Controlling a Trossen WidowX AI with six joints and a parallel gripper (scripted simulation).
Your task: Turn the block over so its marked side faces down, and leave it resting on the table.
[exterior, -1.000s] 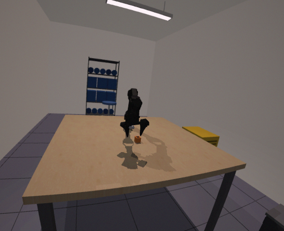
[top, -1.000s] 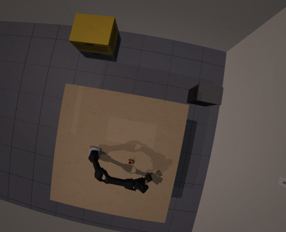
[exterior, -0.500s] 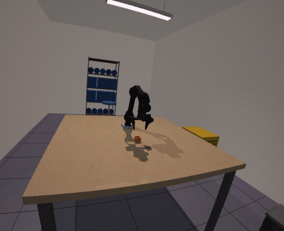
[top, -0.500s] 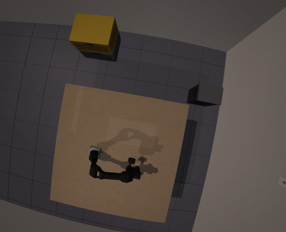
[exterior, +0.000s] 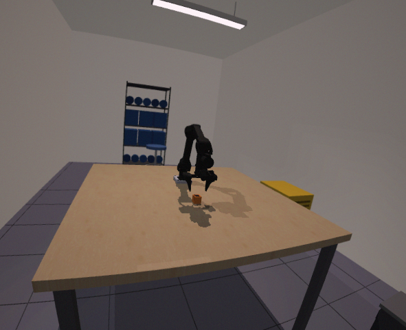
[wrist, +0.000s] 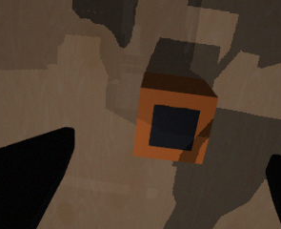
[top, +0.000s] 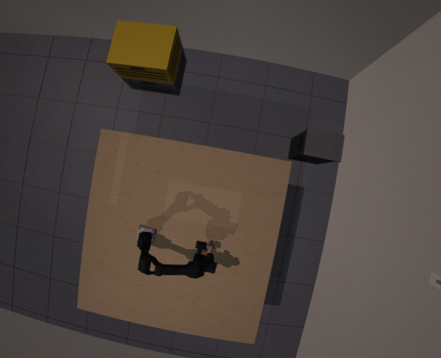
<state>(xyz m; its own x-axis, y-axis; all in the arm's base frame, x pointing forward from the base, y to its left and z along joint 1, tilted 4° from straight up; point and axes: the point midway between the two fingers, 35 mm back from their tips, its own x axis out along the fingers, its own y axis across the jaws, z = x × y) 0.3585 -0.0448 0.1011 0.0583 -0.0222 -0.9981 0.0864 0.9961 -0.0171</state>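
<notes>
Now: the block 40 mm below my gripper tip.
</notes>
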